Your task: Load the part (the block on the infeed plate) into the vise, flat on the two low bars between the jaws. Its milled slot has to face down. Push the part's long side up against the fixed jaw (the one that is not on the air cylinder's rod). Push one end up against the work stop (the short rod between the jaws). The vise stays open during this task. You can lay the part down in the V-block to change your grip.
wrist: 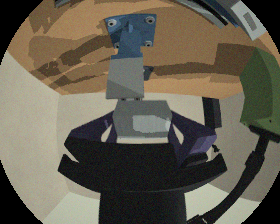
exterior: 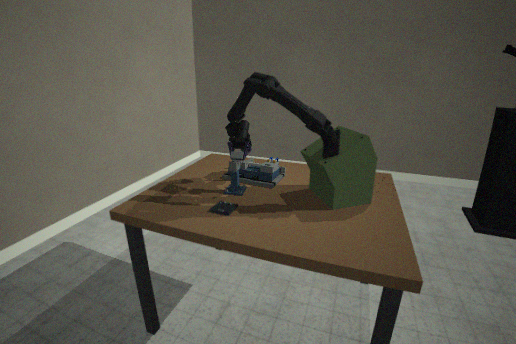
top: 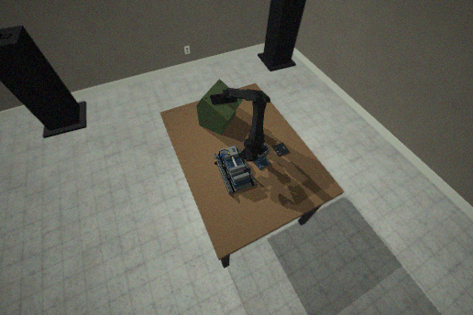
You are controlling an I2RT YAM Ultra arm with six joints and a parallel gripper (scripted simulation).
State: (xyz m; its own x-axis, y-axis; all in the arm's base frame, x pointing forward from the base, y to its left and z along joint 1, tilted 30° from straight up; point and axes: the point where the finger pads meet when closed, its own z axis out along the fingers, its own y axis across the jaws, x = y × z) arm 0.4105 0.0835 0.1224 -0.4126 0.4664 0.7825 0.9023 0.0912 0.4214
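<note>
Now: hand right at the part. From my hand the other things lie so: vise (10 mm ahead, 190 mm to the right, 130 mm below); then infeed plate (30 mm behind, 180 mm to the left, 170 mm below).
</note>
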